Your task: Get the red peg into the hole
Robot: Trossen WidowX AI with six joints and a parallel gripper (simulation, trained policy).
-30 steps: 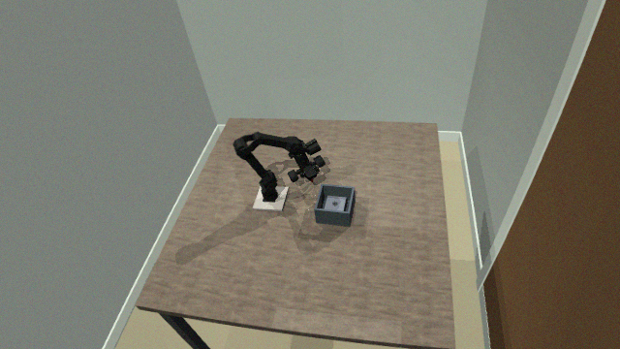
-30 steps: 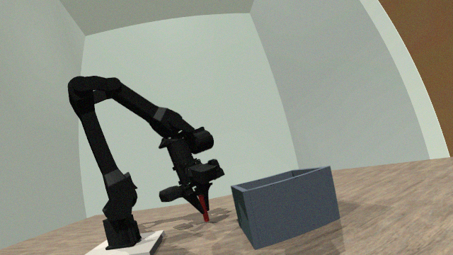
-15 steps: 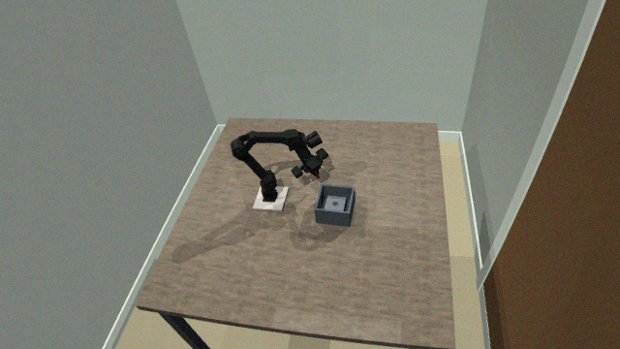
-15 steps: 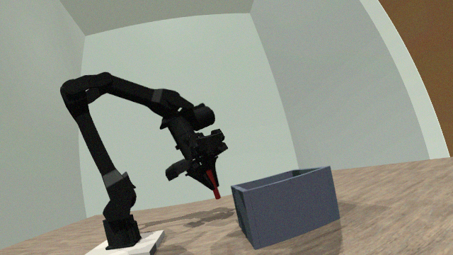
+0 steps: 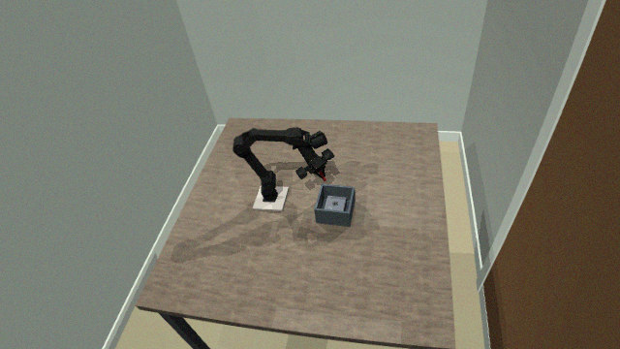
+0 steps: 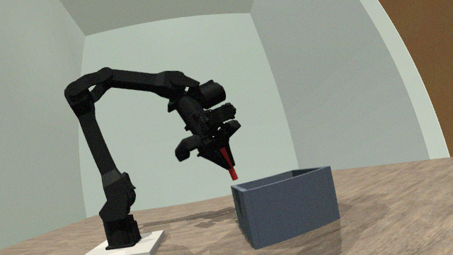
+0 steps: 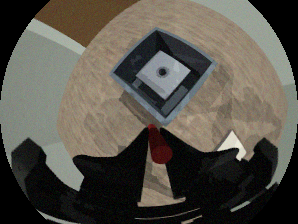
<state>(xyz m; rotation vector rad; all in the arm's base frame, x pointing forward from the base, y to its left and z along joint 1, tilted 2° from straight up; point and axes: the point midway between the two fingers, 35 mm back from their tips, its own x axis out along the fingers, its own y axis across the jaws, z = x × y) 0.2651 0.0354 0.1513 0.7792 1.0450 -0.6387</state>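
My gripper tip is 6 cm short of the light grey plate, 9 cm to the left of it and 9 cm above it. From my gripper tip the other things lie so: grey-blue box (6 cm ahead, 9 cm to the right, 11 cm below); then red peg (1 cm above).
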